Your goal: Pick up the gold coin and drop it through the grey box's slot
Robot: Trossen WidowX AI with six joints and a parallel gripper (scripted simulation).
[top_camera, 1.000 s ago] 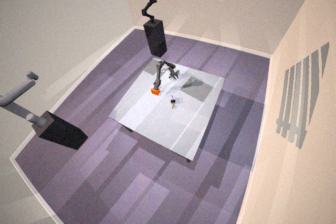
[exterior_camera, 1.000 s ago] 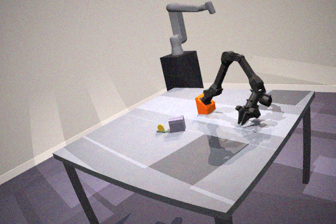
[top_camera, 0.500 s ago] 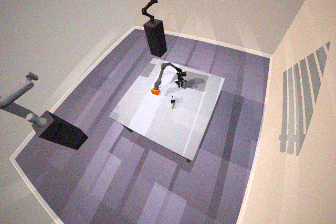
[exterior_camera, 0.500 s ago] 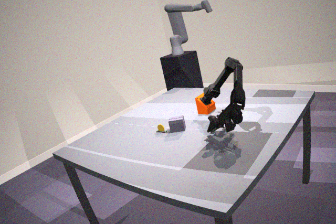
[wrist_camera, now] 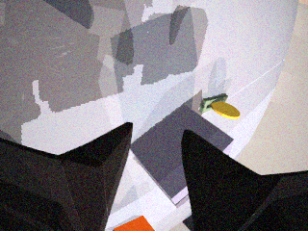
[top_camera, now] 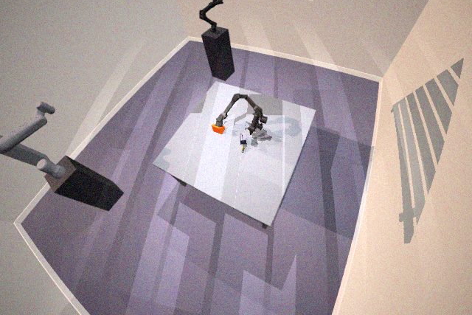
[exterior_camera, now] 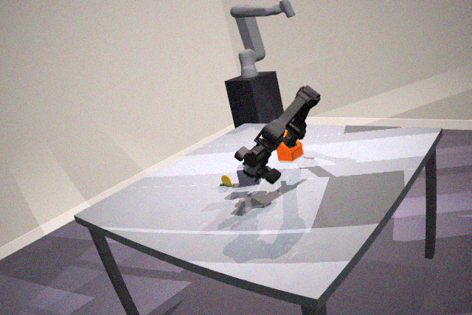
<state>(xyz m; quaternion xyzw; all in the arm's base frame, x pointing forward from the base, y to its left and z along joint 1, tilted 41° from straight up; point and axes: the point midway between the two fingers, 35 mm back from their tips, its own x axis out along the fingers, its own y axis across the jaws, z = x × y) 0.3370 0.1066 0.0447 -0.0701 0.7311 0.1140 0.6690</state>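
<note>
Now: gripper tip 160 mm to the left of the coin and 30 mm above it.
</note>
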